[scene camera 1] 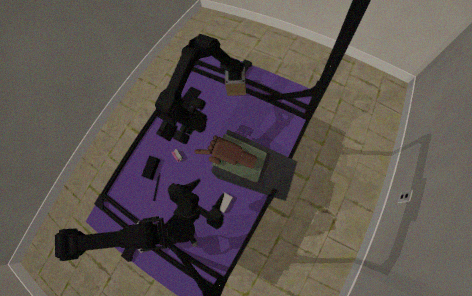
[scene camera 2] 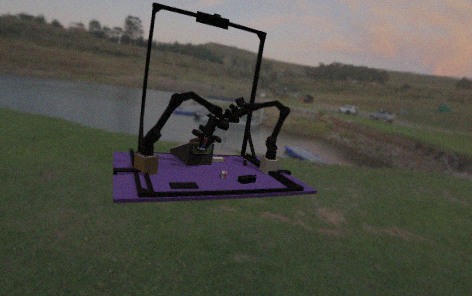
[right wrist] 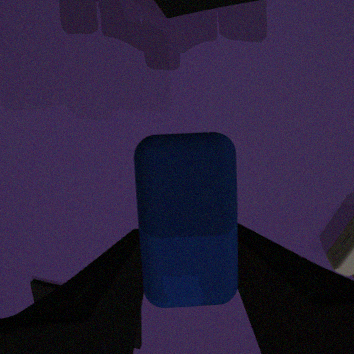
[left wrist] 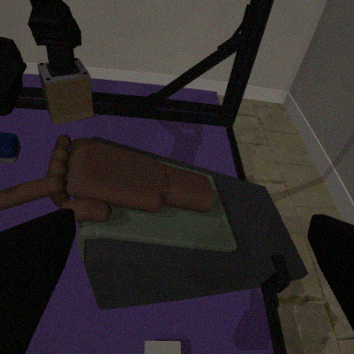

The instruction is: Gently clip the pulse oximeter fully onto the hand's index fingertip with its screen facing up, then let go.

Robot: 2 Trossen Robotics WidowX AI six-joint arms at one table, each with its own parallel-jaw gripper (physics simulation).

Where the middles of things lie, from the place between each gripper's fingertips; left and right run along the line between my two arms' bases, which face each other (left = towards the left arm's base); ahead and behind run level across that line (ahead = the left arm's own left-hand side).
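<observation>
The blue pulse oximeter [right wrist: 185, 183] has my right gripper 1 cm past it, and going by their middles it is the nearest to that gripper of the things named here. The green-grey block [scene camera 1: 253, 174] is 23 cm behind my right hand, 4 cm to the left of it and 3 cm below it. As for the dark grey plate [scene camera 1: 278, 170], I find it 29 cm behind that same right hand, 12 cm below it and 3 cm to the left of it.
My left gripper is 19 cm above the green-grey block and 16 cm to the left of it; going by their middles, that block is the nearest to my left gripper of the things named here. Counted from my left hand, the dark grey plate is 7 cm behind, 18 cm to the right and 28 cm below, while the blue pulse oximeter is 21 cm ahead, 21 cm to the right and 16 cm below.
</observation>
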